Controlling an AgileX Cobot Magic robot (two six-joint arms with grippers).
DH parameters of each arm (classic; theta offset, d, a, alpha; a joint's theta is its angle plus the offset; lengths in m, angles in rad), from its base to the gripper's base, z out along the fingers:
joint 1: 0 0.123 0 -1.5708
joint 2: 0.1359 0 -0.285 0
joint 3: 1.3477 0 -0.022 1.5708
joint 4: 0 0.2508 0 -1.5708
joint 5: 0 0 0.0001 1.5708
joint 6: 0 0.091 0 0
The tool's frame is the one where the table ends.
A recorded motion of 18 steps. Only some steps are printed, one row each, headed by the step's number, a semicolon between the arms.
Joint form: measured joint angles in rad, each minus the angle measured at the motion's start. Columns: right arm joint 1, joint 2, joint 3, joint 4, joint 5, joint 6; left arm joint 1, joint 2, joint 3, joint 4, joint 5, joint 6.
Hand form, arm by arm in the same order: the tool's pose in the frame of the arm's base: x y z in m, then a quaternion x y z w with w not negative. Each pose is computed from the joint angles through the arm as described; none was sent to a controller.
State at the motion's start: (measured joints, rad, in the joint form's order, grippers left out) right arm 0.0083 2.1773 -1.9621 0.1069 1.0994 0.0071; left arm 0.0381 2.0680 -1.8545 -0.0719 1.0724 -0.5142
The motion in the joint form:
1: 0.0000 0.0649 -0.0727 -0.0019 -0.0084 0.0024; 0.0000 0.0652 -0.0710 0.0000 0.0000 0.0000
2: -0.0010 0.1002 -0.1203 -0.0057 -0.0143 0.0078; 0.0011 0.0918 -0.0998 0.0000 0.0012 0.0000
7: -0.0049 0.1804 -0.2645 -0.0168 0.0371 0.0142; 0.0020 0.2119 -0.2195 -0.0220 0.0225 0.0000
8: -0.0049 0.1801 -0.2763 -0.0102 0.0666 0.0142; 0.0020 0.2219 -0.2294 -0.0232 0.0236 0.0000
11: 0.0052 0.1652 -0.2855 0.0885 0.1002 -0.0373; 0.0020 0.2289 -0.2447 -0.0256 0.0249 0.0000
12: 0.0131 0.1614 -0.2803 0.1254 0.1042 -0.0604; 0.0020 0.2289 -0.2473 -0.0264 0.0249 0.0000
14: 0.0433 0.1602 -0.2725 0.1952 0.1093 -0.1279; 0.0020 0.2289 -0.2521 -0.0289 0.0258 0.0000
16: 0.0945 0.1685 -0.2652 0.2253 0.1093 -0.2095; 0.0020 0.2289 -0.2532 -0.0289 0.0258 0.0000
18: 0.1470 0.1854 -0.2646 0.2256 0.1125 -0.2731; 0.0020 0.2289 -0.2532 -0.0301 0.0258 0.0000
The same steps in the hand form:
1: 0.4894 0.0125 0.2271 0.01610 0.98252 0.05172 0.17813; 0.4682 0.0121 0.2486 -0.27816 0.94139 -0.07753 0.17434
2: 0.4979 0.0118 0.2233 0.01852 0.98089 0.05044 0.18699; 0.4741 0.0128 0.2442 -0.27859 0.94117 -0.07757 0.17485
7: 0.5133 0.0092 0.2221 0.01944 0.97988 0.04614 0.19321; 0.4965 0.0123 0.2194 -0.28219 0.94174 -0.08529 0.16195
8: 0.5116 0.0098 0.2247 0.01925 0.98138 0.04946 0.18460; 0.4983 0.0123 0.2172 -0.28236 0.94177 -0.08572 0.16124
11: 0.5076 0.0233 0.2350 -0.00302 0.97901 0.09429 0.18068; 0.5002 0.0122 0.2180 -0.28229 0.94108 -0.08770 0.16429
12: 0.5062 0.0304 0.2360 -0.01484 0.97751 0.11100 0.17868; 0.5005 0.0121 0.2187 -0.28228 0.94082 -0.08839 0.16543
14: 0.5037 0.0514 0.2359 -0.05569 0.97264 0.14181 0.17538; 0.5008 0.0119 0.2201 -0.28237 0.94036 -0.09004 0.16699
16: 0.5006 0.0796 0.2304 -0.11593 0.96639 0.15386 0.17025; 0.5009 0.0119 0.2204 -0.28232 0.94027 -0.09018 0.16751
18: 0.4972 0.1060 0.2216 -0.17098 0.95985 0.15338 0.16103; 0.5009 0.0118 0.2204 -0.28248 0.94019 -0.09073 0.16737

